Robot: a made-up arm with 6 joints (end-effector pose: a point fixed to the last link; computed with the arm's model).
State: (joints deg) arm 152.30 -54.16 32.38 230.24 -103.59 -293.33
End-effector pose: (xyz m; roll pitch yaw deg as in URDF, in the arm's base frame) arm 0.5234 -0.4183 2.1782 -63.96 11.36 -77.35
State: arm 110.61 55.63 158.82 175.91 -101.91 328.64
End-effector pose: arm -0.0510 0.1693 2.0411 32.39 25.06 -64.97
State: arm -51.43 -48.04 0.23 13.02 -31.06 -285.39
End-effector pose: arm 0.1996 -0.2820 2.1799 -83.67 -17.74 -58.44
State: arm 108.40 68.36 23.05 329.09 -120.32 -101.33
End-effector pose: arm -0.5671 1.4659 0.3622 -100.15 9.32 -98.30
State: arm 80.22 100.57 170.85 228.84 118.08 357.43
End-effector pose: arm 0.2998 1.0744 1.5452 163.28 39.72 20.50
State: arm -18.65 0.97 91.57 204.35 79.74 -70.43
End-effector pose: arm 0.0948 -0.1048 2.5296 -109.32 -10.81 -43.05
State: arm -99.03 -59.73 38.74 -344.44 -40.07 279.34
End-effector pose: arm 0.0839 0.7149 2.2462 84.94 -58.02 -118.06
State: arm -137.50 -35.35 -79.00 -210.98 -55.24 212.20
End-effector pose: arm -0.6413 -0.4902 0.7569 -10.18 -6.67 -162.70
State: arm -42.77 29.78 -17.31 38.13 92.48 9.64
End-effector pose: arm 1.1590 -0.9293 0.8184 -40.32 -34.52 5.71
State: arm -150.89 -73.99 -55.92 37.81 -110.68 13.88
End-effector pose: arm -0.3934 -0.1075 1.3063 -101.43 54.31 108.59
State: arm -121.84 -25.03 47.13 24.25 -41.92 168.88
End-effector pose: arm -0.1103 -0.0892 2.5319 -177.36 -31.45 -140.60
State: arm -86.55 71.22 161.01 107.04 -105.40 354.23
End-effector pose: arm -0.1199 -0.6157 1.9676 5.56 15.34 166.35
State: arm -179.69 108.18 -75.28 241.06 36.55 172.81
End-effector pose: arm 0.3390 0.0904 0.4262 119.14 -19.64 33.91
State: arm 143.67 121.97 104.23 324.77 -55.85 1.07
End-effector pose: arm -1.5769 1.0589 0.0808 70.36 54.58 -160.88
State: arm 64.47 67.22 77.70 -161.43 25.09 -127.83
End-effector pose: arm 0.8800 1.7892 1.3572 -70.94 13.33 56.49
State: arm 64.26 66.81 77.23 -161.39 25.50 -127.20
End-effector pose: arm 0.8860 1.7840 1.3597 -71.65 13.77 56.13
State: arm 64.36 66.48 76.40 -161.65 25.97 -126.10
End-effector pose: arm 0.8834 1.7864 1.3520 -72.60 14.75 56.16
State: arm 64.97 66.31 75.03 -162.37 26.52 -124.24
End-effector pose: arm 0.8663 1.8008 1.3277 -73.96 16.56 56.86
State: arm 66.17 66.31 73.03 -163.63 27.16 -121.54
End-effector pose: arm 0.8311 1.8276 1.2845 -75.71 19.32 58.33
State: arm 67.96 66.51 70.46 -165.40 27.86 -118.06
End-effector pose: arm 0.7763 1.8642 1.2225 -77.79 22.97 60.61
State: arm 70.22 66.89 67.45 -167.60 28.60 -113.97
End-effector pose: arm 0.7035 1.9045 1.1448 -80.02 27.32 63.58
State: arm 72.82 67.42 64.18 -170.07 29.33 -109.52
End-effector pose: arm 0.6156 1.9426 1.0565 -82.20 32.07 67.10
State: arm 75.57 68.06 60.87 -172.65 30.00 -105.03
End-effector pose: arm 0.5189 1.9731 0.9640 -84.10 36.90 70.98
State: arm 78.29 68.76 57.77 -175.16 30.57 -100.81
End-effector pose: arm 0.4206 1.9933 0.8745 -85.53 41.42 75.01
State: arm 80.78 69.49 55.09 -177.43 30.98 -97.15
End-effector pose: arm 0.3292 2.0037 0.7939 -86.39 45.34 78.90
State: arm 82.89 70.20 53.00 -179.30 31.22 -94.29
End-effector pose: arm 0.2514 2.0068 0.7273 -86.72 48.42 82.34
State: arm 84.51 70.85 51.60 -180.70 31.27 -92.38
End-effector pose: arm 0.1918 2.0063 0.6776 -86.58 50.52 85.08
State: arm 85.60 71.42 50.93 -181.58 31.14 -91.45
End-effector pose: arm 0.1519 2.0058 0.6460 -86.17 51.61 86.92
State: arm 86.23 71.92 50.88 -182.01 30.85 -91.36
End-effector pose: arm 0.1292 2.0070 0.6294 -85.60 51.86 87.90
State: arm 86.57 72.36 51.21 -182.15 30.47 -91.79
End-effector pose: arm 0.1172 2.0097 0.6227 -84.98 51.59 88.32
